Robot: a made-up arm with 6 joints. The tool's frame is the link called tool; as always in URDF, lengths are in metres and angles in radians. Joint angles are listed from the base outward.
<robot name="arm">
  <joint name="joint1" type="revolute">
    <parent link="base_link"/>
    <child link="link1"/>
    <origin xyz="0 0 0.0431"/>
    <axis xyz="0 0 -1"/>
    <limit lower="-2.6" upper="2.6"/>
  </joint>
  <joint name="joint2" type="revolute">
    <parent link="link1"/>
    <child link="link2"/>
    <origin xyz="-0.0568 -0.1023 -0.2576"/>
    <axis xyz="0 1 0"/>
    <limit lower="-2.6" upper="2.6"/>
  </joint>
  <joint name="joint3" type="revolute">
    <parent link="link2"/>
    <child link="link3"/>
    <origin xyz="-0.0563 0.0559 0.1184"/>
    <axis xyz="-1 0 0"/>
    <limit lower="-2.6" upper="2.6"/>
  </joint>
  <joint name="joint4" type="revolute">
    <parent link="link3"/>
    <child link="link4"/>
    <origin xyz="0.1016 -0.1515 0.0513"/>
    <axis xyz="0 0 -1"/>
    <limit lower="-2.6" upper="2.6"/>
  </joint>
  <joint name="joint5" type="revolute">
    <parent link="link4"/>
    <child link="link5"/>
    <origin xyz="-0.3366 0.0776 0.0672"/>
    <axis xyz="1 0 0"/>
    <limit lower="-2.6" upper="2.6"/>
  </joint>
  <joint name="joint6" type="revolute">
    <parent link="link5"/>
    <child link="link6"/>
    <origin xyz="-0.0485 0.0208 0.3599"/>
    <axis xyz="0 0 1"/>
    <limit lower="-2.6" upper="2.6"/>
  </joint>
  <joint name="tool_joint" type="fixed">
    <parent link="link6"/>
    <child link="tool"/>
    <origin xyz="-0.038 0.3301 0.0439"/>
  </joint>
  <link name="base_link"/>
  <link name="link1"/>
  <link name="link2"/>
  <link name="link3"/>
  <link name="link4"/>
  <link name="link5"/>
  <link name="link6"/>
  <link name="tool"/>
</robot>
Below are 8 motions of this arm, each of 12 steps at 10 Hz.
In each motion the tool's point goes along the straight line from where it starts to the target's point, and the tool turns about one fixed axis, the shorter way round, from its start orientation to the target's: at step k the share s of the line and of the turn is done. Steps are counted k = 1, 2, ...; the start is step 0. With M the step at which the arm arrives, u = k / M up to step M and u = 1 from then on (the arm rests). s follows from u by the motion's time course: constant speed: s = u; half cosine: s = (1 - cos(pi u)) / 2; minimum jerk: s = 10 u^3 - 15 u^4 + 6 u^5.
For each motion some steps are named. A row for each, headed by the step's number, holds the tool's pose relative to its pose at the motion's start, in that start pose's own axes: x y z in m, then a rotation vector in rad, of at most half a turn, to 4 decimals.
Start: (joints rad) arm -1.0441 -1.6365 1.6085 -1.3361 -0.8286 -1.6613
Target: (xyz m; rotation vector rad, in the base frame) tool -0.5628 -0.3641 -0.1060 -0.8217 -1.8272 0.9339
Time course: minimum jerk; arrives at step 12
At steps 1, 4, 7, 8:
1: 0.0019 -0.0008 -0.0022 0.0055 0.0005 0.0045
4: 0.0764 -0.0336 -0.0909 0.2286 0.0206 0.1841
7: 0.2379 -0.1045 -0.2830 0.7115 0.0641 0.5733
8: 0.2877 -0.1264 -0.3422 0.8604 0.0775 0.6933

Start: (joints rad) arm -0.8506 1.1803 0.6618 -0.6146 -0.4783 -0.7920
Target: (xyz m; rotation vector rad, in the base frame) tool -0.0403 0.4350 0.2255 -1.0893 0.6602 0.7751
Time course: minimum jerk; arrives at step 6
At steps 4, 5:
4: 0.1464 -0.1036 0.0636 0.3024 0.2997 -0.1472
5: 0.1787 -0.1265 0.0776 0.3692 0.3658 -0.1797

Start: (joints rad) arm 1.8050 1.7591 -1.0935 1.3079 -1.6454 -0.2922
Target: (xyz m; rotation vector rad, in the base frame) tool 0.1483 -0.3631 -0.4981 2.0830 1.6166 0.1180
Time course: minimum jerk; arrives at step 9
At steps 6, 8, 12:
6: -0.0887 -0.1437 -0.1309 -0.1285 -0.2517 0.5927
8: -0.1110 -0.1798 -0.1638 -0.1607 -0.3148 0.7415
12: -0.1123 -0.1819 -0.1657 -0.1626 -0.3185 0.7502

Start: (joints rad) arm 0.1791 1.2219 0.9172 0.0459 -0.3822 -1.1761
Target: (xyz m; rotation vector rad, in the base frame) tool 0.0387 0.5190 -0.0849 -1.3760 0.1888 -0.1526
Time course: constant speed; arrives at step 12
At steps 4, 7, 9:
4: -0.0563 -0.0114 0.0116 0.0337 -0.0715 0.0189
7: -0.0985 -0.0199 0.0203 0.0589 -0.1251 0.0331
9: -0.1266 -0.0256 0.0261 0.0758 -0.1609 0.0426

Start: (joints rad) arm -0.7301 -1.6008 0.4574 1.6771 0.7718 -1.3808
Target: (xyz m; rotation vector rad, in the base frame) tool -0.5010 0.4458 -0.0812 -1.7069 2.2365 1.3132
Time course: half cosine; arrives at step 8
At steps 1, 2, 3, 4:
1: -0.0017 -0.0296 -0.0105 0.0292 -0.0179 0.0593
2: -0.0064 -0.1141 -0.0403 0.1123 -0.0689 0.2281
3: -0.0134 -0.2404 -0.0848 0.2367 -0.1453 0.4808
4: -0.0218 -0.3894 -0.1374 0.3835 -0.2353 0.7789

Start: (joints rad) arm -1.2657 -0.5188 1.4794 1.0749 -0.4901 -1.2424
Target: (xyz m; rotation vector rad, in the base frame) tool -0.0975 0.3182 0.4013 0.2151 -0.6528 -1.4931
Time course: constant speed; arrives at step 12
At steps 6, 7, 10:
6: 0.0218 0.2114 -0.0545 -0.3419 0.2944 0.1379
7: 0.0254 0.2466 -0.0636 -0.3989 0.3435 0.1608
10: 0.0363 0.3523 -0.0908 -0.5699 0.4907 0.2298

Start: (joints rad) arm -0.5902 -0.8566 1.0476 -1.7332 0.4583 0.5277
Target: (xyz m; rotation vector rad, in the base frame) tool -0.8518 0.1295 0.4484 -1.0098 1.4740 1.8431
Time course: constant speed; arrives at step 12
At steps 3, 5, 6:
3: 0.0783 -0.0579 0.0924 0.1225 0.0990 0.1165
5: 0.1305 -0.0964 0.1540 0.2042 0.1650 0.1942
6: 0.1566 -0.1157 0.1848 0.2451 0.1980 0.2331

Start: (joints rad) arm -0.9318 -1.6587 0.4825 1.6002 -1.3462 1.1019
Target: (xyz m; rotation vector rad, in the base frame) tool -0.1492 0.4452 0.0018 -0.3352 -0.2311 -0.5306
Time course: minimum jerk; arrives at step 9
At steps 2, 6, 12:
2: 0.0112 0.0104 -0.0333 -0.0445 -0.0042 -0.0335
6: 0.1156 0.1073 -0.3442 -0.4601 -0.0433 -0.3460
12: 0.1463 0.1358 -0.4357 -0.5824 -0.0548 -0.4379

